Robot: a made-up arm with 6 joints.
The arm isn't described. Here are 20 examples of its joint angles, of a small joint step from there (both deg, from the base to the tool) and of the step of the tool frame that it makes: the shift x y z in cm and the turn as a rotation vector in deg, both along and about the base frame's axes.
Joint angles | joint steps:
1: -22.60 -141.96 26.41 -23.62 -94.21 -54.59 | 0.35 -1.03 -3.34 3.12 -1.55 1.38
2: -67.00 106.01 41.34 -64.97 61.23 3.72 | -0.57 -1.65 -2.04 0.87 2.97 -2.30
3: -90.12 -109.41 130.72 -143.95 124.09 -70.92 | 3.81 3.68 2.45 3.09 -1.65 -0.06
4: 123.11 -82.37 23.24 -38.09 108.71 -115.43 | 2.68 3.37 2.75 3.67 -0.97 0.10
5: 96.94 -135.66 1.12 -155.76 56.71 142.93 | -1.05 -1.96 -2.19 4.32 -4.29 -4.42
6: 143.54 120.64 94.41 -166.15 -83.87 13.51 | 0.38 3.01 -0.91 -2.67 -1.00 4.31
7: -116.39 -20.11 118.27 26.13 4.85 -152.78 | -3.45 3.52 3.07 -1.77 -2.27 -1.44
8: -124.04 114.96 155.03 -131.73 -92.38 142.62 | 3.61 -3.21 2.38 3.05 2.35 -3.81
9: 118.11 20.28 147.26 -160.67 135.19 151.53 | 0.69 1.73 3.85 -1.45 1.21 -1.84
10: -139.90 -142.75 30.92 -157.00 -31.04 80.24 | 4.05 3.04 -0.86 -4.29 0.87 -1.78
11: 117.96 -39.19 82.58 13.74 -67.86 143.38 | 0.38 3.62 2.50 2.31 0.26 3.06
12: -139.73 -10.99 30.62 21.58 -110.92 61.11 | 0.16 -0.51 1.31 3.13 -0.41 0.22
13: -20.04 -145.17 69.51 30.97 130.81 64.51 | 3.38 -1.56 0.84 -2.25 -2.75 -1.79
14: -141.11 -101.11 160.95 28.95 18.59 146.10 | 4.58 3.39 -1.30 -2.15 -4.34 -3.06
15: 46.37 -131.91 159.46 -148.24 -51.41 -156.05 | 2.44 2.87 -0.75 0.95 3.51 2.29
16: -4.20 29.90 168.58 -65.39 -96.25 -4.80 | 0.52 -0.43 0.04 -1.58 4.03 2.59
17: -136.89 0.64 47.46 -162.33 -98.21 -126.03 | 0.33 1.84 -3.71 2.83 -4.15 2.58
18: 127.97 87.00 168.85 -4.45 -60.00 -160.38 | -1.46 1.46 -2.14 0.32 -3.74 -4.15
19: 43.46 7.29 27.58 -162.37 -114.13 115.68 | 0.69 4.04 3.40 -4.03 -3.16 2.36
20: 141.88 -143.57 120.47 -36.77 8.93 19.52 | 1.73 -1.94 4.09 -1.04 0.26 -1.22
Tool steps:
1: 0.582 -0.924 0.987 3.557 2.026 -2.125
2: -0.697 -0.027 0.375 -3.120 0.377 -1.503
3: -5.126 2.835 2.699 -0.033 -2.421 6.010
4: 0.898 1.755 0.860 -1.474 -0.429 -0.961
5: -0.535 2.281 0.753 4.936 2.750 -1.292
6: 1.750 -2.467 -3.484 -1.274 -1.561 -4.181
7: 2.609 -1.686 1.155 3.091 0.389 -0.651
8: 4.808 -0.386 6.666 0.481 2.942 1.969
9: 1.166 -1.944 -1.707 0.653 1.697 1.780
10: -2.158 3.480 2.996 7.709 0.185 4.351
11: -0.761 1.167 1.143 -1.124 -1.282 -4.040
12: 2.460 0.898 2.006 0.846 2.506 -1.882
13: 2.040 -4.888 -1.628 -0.738 0.954 2.865
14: 1.655 4.026 1.723 7.497 -5.300 -0.211
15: -3.278 -4.245 0.497 -6.855 0.883 3.608
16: 0.121 0.477 0.016 0.095 -4.478 3.675
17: -3.650 -2.993 -6.058 1.257 0.089 -2.065
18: -1.044 2.864 -0.978 -8.232 -1.730 -0.427
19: -0.428 1.902 0.562 5.783 1.422 1.289
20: -5.587 4.963 -2.561 3.941 4.983 -0.514
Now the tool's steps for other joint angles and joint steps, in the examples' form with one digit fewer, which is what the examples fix.
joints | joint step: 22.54 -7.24 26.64 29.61 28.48 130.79 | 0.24 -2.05 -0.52 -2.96 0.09 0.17
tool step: -0.88 -0.71 0.26 2.78 -0.62 1.81
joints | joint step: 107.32 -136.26 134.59 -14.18 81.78 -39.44 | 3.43 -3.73 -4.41 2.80 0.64 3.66
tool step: 0.43 3.18 -0.75 0.40 -3.79 6.70
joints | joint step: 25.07 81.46 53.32 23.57 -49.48 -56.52 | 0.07 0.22 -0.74 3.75 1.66 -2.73
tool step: -0.15 0.87 -0.07 -1.44 -2.24 0.00
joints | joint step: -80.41 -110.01 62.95 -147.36 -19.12 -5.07 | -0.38 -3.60 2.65 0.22 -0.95 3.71
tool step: 0.21 1.52 -7.55 -7.00 -4.96 -0.10
